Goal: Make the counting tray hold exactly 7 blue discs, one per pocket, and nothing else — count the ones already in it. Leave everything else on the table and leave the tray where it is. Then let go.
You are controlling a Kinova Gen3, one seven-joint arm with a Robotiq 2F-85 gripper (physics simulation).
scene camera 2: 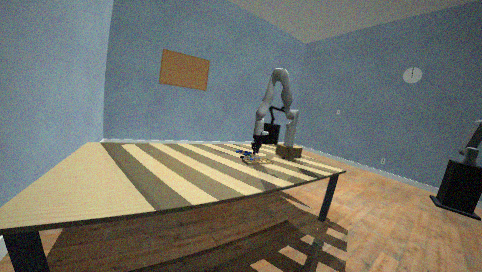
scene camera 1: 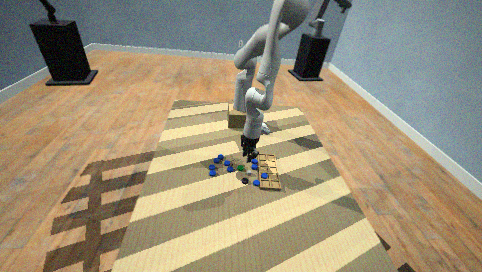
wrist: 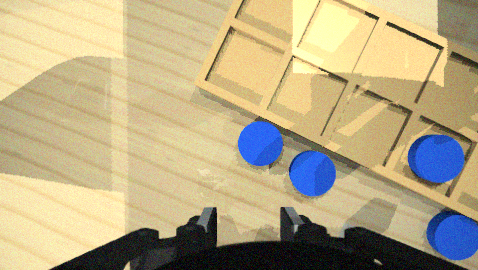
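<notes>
The counting tray [scene camera 1: 270, 189] [scene camera 2: 259, 163] [wrist: 230, 100] is a light wooden grid of pockets. One blue disc [scene camera 1: 264, 176] [wrist: 436, 159] lies in a near-row pocket; the other pockets in view look empty, though part of the tray is cut off in the wrist view. Beside the tray's long side lie a blue disc [scene camera 1: 254, 161] [wrist: 260, 143], a second blue disc [scene camera 1: 254, 167] [wrist: 312, 173] and a third blue disc [scene camera 1: 256, 183] [wrist: 454, 236]. My gripper [scene camera 1: 249, 159] [scene camera 2: 255, 153] [wrist: 248, 224] is partly open and empty, above the table beside the tray.
Several more blue discs [scene camera 1: 227, 163] lie scattered farther from the tray. A green disc [scene camera 1: 241, 168], a small white cube [scene camera 1: 249, 173] and a black disc [scene camera 1: 245, 181] lie between them and the tray. The arm's wooden base block [scene camera 1: 236, 119] [scene camera 2: 289, 152] stands behind.
</notes>
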